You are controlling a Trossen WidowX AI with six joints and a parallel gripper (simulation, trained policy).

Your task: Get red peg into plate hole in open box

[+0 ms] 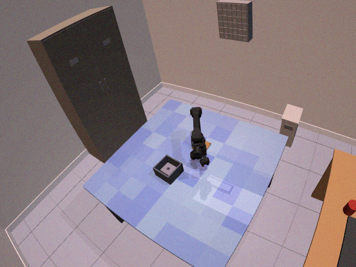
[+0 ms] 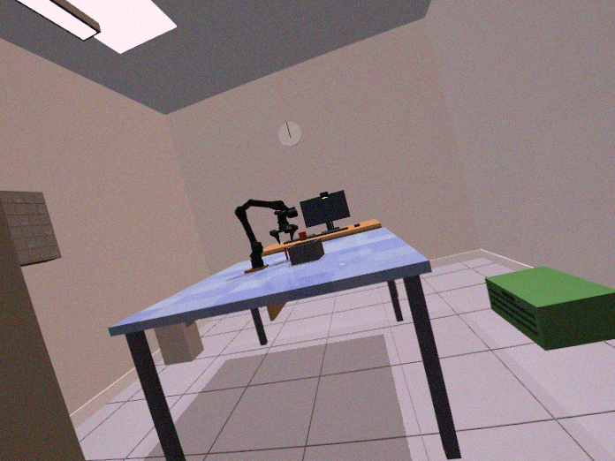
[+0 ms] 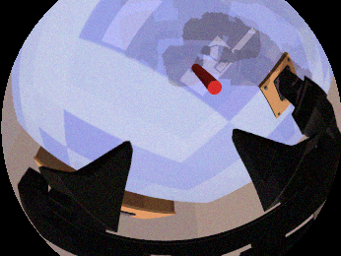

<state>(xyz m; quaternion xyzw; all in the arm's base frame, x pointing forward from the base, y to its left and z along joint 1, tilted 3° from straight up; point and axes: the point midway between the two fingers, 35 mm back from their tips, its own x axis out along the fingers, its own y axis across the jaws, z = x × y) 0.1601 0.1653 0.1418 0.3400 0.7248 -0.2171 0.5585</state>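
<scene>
Now: gripper tip 70 mm above the red peg and 50 mm to the left of it. Also, from my gripper tip: dark box (230 mm to the right, 180 mm ahead, 80 mm below); then pale plate (230 mm to the right, 180 mm ahead, 60 mm below).
</scene>
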